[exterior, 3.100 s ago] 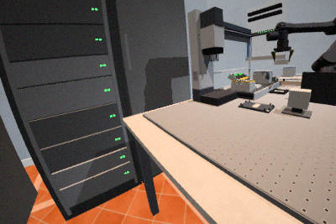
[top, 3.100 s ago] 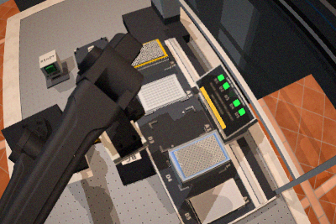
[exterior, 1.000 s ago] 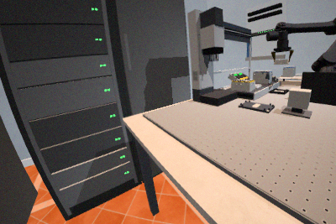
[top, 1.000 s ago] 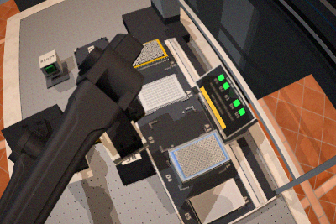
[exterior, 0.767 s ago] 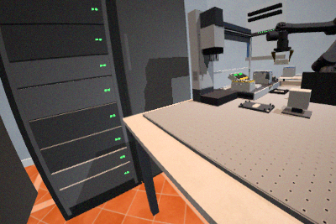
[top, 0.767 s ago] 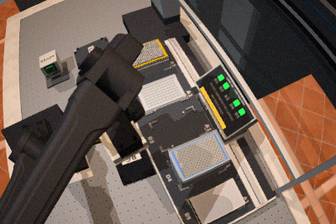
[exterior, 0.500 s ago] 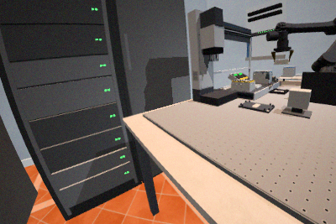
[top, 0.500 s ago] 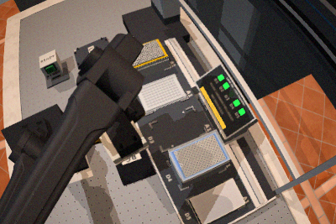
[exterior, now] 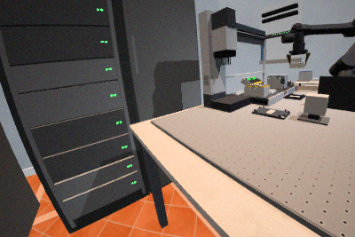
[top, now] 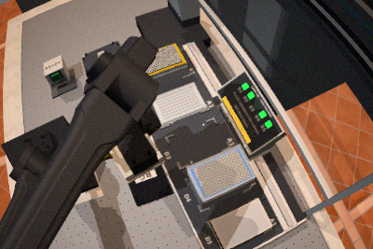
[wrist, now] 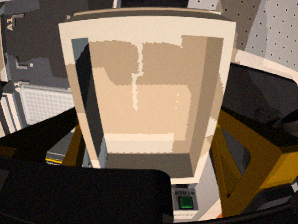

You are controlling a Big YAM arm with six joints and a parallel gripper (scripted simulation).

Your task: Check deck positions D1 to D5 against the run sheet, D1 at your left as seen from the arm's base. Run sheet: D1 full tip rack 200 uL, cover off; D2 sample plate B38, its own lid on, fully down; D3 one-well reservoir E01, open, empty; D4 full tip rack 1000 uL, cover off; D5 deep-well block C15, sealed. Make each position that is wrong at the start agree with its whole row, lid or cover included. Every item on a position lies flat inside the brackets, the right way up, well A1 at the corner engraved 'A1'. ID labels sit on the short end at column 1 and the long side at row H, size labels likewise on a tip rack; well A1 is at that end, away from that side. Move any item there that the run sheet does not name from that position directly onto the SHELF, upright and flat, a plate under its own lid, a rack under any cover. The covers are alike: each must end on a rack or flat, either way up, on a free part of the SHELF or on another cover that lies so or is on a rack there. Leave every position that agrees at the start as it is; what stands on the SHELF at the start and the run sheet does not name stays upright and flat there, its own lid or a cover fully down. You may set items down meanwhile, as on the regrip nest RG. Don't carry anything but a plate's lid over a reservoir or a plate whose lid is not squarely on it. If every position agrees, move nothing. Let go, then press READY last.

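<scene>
My hand is 10 mm above the one-well reservoir. Round my hand: sealed block (220 mm to the right, 180 mm ahead, 160 mm below); then blue-framed tip rack (170 mm ahead, 110 mm below, 90 mm to the right); then black regrip nest (220 mm below).
</scene>
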